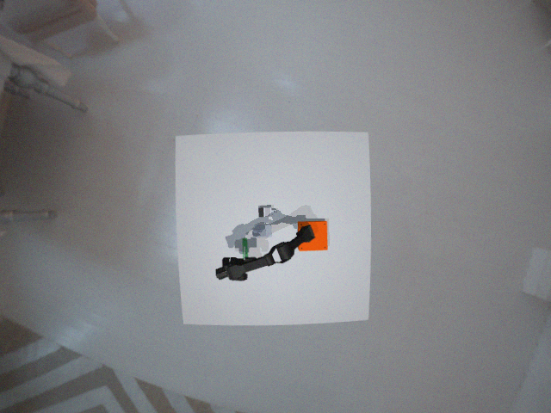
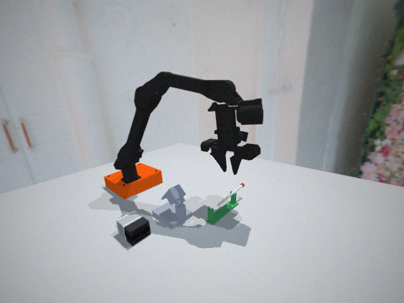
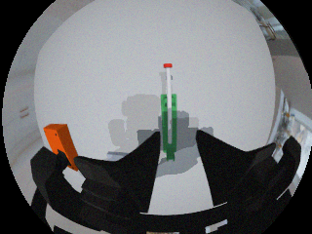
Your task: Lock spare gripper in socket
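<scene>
Now: gripper tip 40 mm to the left of the green cradle and 100 mm above it. Also, from my gripper tip: grey mount (90 mm behind, 160 mm to the right, 70 mm below); then spare gripper (130 mm behind, 290 mm to the right, 100 mm below).
</scene>
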